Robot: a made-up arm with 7 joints.
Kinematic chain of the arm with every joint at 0, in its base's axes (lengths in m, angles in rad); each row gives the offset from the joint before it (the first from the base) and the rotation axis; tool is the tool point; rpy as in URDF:
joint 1: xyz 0 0 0 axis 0.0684 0.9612 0.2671
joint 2: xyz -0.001 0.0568 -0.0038 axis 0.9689 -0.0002 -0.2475
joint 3: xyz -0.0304 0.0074 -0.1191 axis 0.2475 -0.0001 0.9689
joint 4: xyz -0.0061 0 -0.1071 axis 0.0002 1 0
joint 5: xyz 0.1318 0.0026 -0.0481 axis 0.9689 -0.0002 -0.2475
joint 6: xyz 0.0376 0 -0.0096 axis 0.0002 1 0
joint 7: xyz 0.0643 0 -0.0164 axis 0.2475 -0.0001 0.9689
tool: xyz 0 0 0 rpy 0 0.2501 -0.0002
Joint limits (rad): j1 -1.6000..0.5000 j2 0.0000..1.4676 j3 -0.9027..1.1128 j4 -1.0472..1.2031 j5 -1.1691..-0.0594 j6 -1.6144..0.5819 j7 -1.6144..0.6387
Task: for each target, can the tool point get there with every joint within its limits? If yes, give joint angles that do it. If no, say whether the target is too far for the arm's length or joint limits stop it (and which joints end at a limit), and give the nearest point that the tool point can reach.
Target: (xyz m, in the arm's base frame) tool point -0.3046 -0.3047 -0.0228
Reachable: no: joint limits stop it (at a limit: joint 1, joint 2, joint 3, joint 5, joint 6) | nearest point 0.0312 -0.1135 0.0437 | short by 0.392 m
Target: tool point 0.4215 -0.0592 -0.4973
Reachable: no: too far | nearest point 0.3104 -0.0263 -0.3600 | short by 0.180 m
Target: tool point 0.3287 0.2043 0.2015
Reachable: yes | joints -1.4243 0.8670 0.1519 0.2822 -1.0503 -0.2603 0.3014
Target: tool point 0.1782 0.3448 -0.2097
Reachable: yes | joints -0.0305 0.6265 0.5691 0.1964 -0.5786 0.2142 -0.6946
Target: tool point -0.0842 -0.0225 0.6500
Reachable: no: too far | nearest point 0.0394 0.1533 0.2821 | short by 0.426 m
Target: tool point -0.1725 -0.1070 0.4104
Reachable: no: joint limits stop it (at a limit: joint 1, joint 2, joint 5) | nearest point -0.0125 0.1000 0.2161 | short by 0.326 m
